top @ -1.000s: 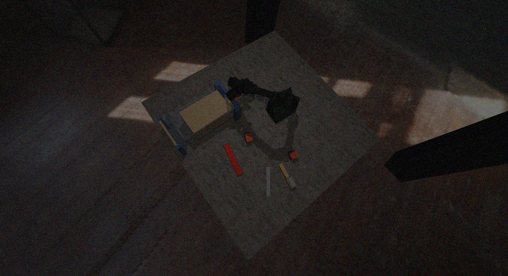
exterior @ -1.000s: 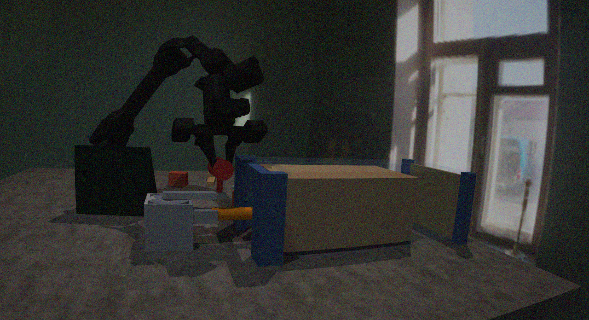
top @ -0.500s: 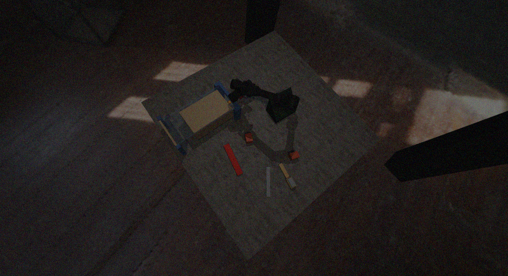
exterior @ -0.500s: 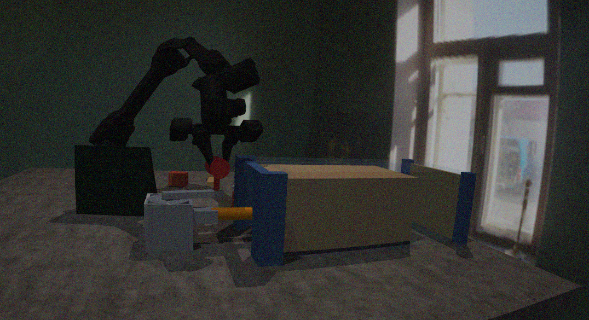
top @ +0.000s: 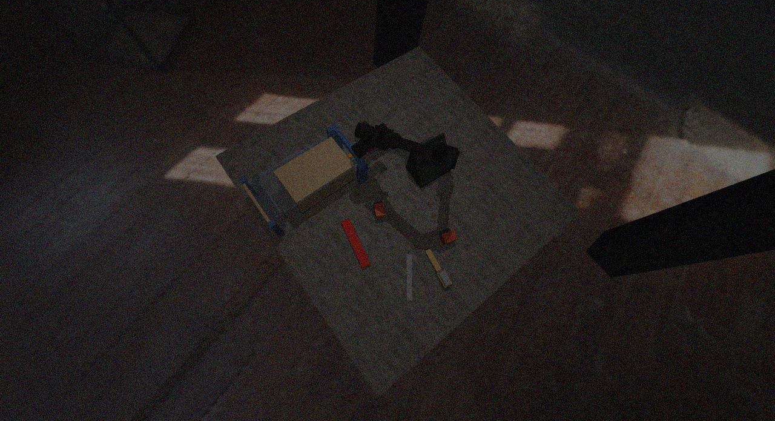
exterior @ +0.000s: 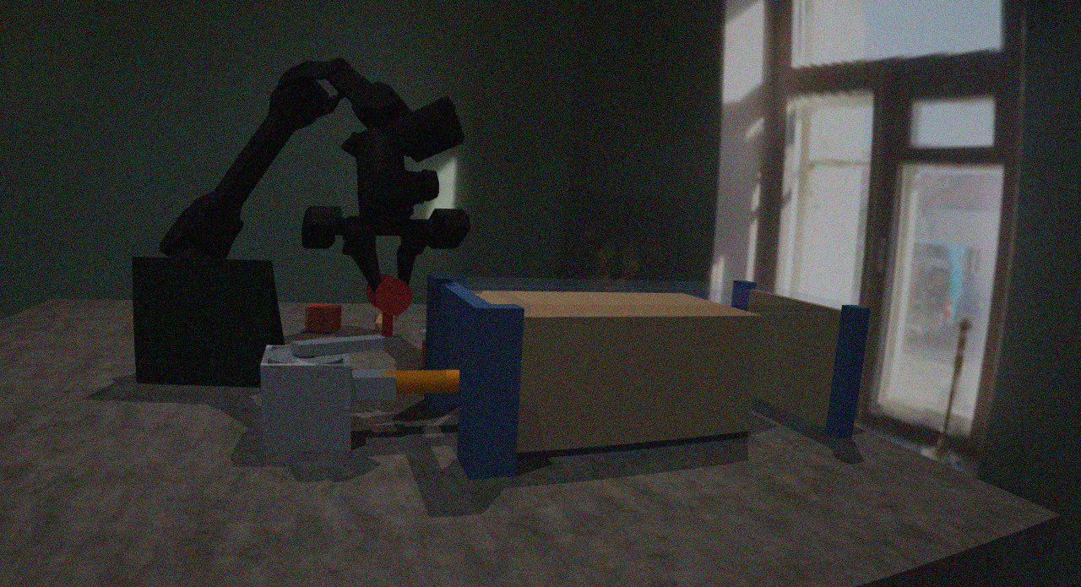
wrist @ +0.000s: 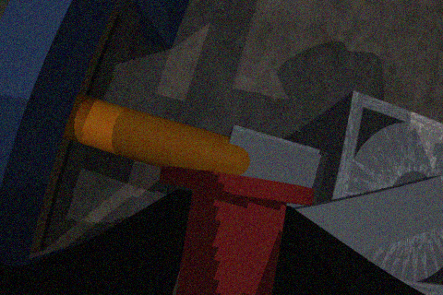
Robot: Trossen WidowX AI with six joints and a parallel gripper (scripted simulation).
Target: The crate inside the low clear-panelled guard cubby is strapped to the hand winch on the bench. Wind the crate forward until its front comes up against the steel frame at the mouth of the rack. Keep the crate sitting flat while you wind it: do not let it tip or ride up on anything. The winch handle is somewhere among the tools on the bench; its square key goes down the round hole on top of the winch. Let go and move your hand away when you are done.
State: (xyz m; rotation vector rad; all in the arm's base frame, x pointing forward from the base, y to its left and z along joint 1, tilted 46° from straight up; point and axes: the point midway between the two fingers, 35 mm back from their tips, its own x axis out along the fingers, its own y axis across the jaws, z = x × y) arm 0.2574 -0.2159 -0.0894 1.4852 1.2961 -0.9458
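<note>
Right now the crank handle is 4 cm below my gripper tip and 4 cm behind it. Also, from my gripper tip: blue frame 7 cm ahead, 4 cm below, 3 cm to the right; grey winch 11 cm below, 11 cm behind, 3 cm to the right; red knob 2 cm to the left, 1 cm below.
</note>
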